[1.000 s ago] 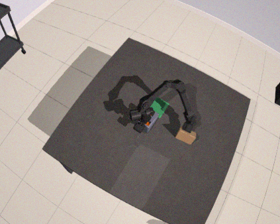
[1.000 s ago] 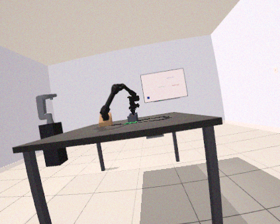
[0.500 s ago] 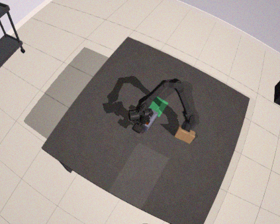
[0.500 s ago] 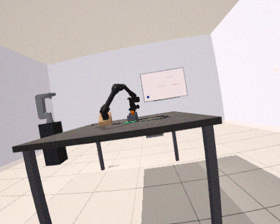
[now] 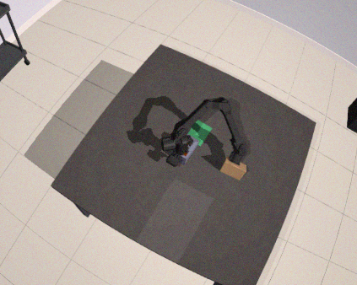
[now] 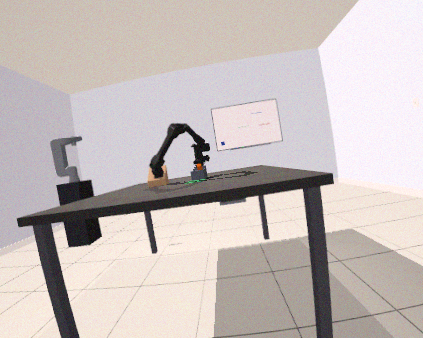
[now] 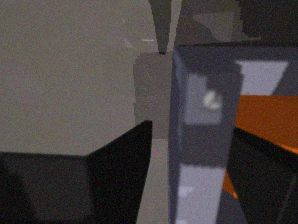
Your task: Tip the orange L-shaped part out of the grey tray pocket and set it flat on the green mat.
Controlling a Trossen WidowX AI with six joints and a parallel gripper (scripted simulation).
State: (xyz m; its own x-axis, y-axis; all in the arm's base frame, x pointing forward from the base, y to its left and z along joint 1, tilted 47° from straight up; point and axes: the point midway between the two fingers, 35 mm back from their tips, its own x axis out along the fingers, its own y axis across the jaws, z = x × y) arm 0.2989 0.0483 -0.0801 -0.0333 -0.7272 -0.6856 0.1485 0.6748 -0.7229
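The orange L-shaped part lies 1 cm behind my gripper tip, 5 cm to the right of it and 1 cm above it. From my gripper tip the other things lie so: green mat: 4 cm behind, 22 cm to the right, 5 cm below.
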